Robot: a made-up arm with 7 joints. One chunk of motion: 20 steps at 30 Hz.
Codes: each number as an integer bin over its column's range. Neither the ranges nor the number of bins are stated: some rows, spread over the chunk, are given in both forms.
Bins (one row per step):
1: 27 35 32 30 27 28 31
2: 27 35 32 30 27 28 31
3: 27 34 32 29 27 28 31
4: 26 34 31 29 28 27 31
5: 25 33 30 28 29 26 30
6: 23 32 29 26 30 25 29
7: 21 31 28 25 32 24 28
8: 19 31 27 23 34 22 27
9: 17 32 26 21 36 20 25
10: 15 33 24 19 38 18 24
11: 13 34 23 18 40 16 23
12: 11 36 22 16 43 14 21
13: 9 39 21 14 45 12 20
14: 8 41 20 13 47 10 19
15: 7 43 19 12 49 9 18
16: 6 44 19 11 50 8 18
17: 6 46 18 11 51 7 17
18: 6 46 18 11 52 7 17
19: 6 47 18 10 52 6 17
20: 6 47 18 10 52 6 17
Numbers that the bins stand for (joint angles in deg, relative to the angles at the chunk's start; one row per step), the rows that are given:
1: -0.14 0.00 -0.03 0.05 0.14 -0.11 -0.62
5: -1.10 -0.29 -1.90 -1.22 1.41 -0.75 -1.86
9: -4.90 -0.43 -5.65 -5.67 5.86 -2.65 -8.05
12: -7.76 0.14 -9.40 -8.84 10.30 -4.56 -13.00
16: -10.14 1.29 -12.21 -12.02 14.75 -6.46 -16.71
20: -10.14 1.71 -13.14 -12.65 16.02 -7.10 -17.95
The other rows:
2: -0.14 0.00 -0.03 0.05 0.14 -0.11 -0.62
3: -0.14 -0.14 -0.03 -0.59 0.14 -0.11 -0.62
4: -0.62 -0.14 -0.97 -0.59 0.78 -0.43 -0.62
6: -2.05 -0.43 -2.84 -2.49 2.05 -1.06 -3.10
7: -3.00 -0.57 -3.78 -3.13 3.32 -1.38 -4.33
8: -3.95 -0.57 -4.71 -4.40 4.59 -2.02 -5.57
10: -5.86 -0.29 -7.52 -6.94 7.13 -3.29 -9.29
11: -6.81 -0.14 -8.46 -7.57 8.40 -3.92 -10.52
13: -8.71 0.57 -10.33 -10.11 11.57 -5.19 -14.24
14: -9.19 0.86 -11.27 -10.75 12.84 -5.83 -15.48
15: -9.67 1.14 -12.21 -11.38 14.11 -6.14 -16.71
17: -10.14 1.57 -13.14 -12.02 15.38 -6.78 -17.95
18: -10.14 1.57 -13.14 -12.02 16.02 -6.78 -17.95
19: -10.14 1.71 -13.14 -12.65 16.02 -7.10 -17.95

